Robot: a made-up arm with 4 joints.
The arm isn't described. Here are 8 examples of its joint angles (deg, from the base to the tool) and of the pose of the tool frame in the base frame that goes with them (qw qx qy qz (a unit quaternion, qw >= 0); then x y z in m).
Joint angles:
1: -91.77 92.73 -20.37 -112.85
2: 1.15 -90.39 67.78 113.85
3: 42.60 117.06 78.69 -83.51
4: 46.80 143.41 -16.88 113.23
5: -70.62 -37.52 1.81 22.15
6: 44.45 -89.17 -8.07 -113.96
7: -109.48 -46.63 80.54 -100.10
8: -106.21 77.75 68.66 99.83
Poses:
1: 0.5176 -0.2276 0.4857 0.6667 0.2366 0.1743 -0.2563
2: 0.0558 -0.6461 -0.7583 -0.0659 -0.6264 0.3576 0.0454
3: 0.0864 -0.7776 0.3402 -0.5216 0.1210 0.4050 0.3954
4: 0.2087 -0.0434 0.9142 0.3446 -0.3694 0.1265 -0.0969
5: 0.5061 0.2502 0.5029 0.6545 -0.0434 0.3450 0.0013
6: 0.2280 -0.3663 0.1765 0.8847 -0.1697 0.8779 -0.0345
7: 0.3306 0.4917 -0.6923 0.4119 0.0781 -0.3700 0.2475
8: 0.1106 0.9469 0.2762 -0.1217 -0.2616 0.2065 -0.2261
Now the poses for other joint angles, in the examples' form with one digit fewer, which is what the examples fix.
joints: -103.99 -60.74 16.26 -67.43
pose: 0.141 0.122 -0.520 0.834 -0.320 -0.099 0.693
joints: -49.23 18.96 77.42 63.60
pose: 0.473 0.846 0.209 0.134 -0.107 0.090 -0.215
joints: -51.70 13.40 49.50 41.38
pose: 0.639 0.663 0.360 0.153 -0.057 -0.024 -0.212
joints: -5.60 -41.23 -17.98 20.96
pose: 0.658 0.041 0.739 0.136 0.024 0.069 -0.151
